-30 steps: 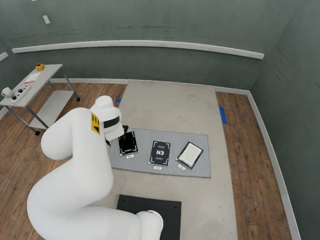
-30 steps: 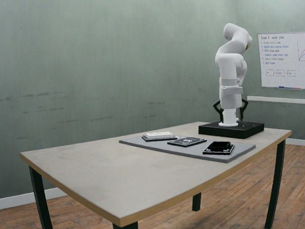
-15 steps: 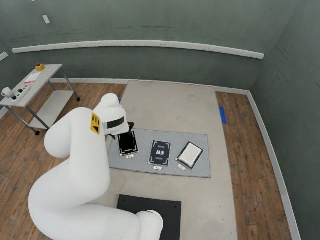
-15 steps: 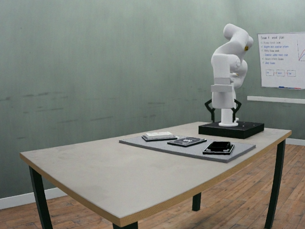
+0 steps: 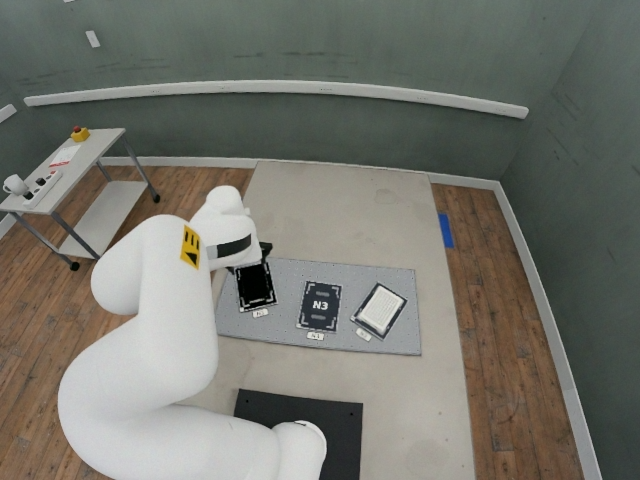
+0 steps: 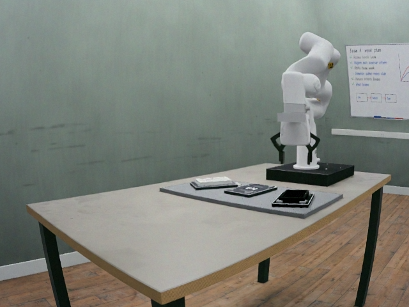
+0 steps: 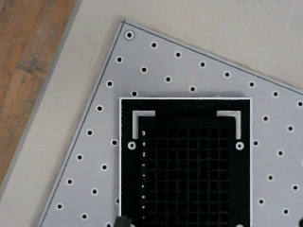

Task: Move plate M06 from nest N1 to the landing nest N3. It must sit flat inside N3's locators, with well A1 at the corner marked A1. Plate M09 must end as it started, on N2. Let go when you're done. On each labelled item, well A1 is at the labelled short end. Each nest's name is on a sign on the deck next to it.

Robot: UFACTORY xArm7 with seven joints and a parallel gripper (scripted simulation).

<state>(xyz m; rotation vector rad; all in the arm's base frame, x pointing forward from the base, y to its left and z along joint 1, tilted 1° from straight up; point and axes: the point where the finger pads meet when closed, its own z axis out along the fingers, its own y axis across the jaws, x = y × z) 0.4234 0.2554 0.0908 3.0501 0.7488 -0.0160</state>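
The black plate M06 lies 11 cm below my hand. Also, from my hand: white plate M09 (41 cm to the right, 11 cm below); dark nest N3 (2 cm behind, 22 cm to the right, 13 cm below).
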